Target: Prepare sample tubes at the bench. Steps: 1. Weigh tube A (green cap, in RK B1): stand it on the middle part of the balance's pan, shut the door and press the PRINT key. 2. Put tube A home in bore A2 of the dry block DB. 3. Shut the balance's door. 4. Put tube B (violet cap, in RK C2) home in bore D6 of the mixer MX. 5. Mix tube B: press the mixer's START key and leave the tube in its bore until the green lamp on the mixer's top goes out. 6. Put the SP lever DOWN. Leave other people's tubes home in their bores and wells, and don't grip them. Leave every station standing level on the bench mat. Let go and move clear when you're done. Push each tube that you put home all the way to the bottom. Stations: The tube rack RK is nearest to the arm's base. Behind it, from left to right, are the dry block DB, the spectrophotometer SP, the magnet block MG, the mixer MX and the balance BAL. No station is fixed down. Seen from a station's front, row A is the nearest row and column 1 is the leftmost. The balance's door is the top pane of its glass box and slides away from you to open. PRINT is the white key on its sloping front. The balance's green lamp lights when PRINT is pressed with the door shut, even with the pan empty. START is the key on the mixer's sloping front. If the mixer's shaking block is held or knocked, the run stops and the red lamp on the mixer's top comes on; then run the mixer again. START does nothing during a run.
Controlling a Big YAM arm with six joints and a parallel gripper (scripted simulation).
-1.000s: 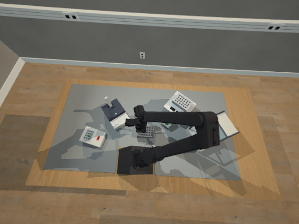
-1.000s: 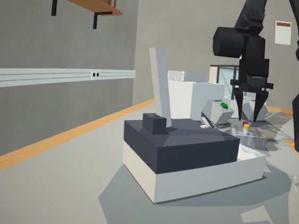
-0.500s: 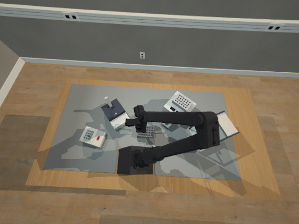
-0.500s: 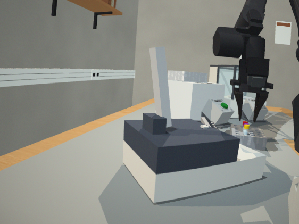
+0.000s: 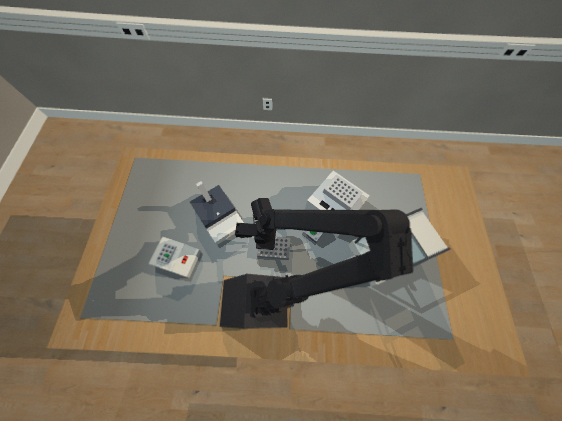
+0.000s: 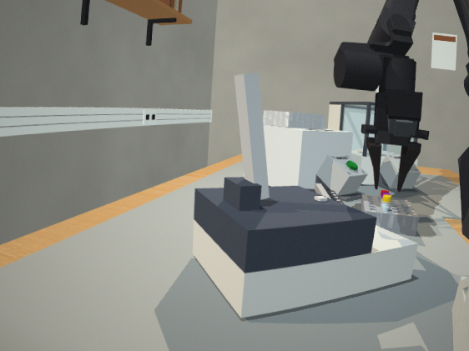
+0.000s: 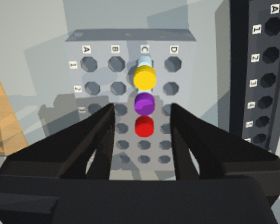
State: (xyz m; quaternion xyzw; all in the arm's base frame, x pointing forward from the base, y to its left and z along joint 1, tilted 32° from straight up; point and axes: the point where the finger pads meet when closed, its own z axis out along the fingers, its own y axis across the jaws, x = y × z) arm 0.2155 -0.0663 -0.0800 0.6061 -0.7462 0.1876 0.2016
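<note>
Right now the violet-capped tube B is 4 cm below my hand. Round my hand: rack RK 5 cm below, 3 cm to the right, 1 cm behind; then magnet block 10 cm ahead, 5 cm below, 2 cm to the right; then green start key 19 cm to the right, 2 cm ahead.
</note>
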